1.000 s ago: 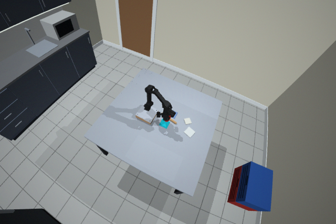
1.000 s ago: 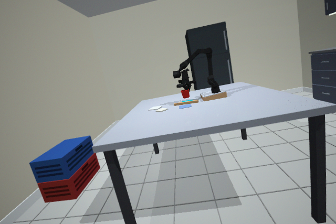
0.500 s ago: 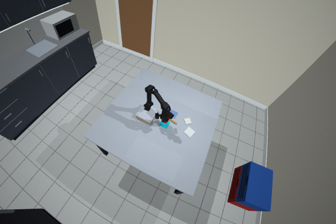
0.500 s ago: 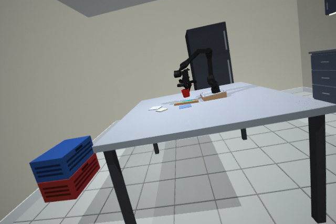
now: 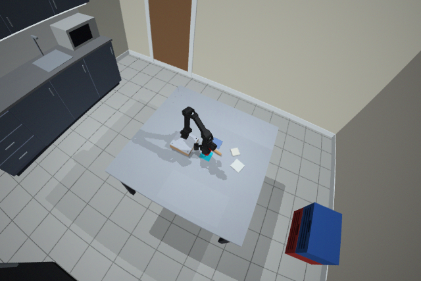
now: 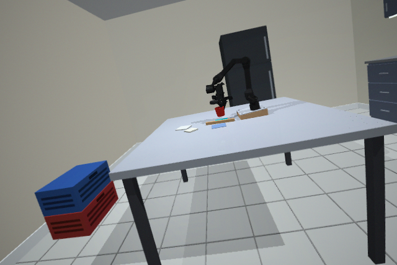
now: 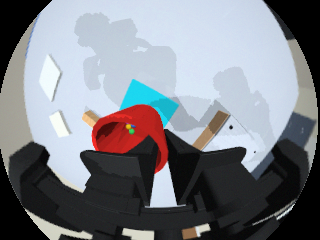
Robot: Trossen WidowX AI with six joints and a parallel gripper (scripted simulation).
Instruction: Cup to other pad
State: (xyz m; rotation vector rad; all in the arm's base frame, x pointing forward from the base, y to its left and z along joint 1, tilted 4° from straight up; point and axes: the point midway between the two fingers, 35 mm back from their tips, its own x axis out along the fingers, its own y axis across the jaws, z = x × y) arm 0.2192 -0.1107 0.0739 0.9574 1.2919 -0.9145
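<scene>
Now: gripper tip 80 mm above the cyan pad, 30 mm short of it and 10 mm to the right of it. From my gripper tip the other things lie so: wooden bar (90 mm to the left, 70 mm below, 60 mm ahead); then red cup (30 mm ahead, 10 mm to the left).
</scene>
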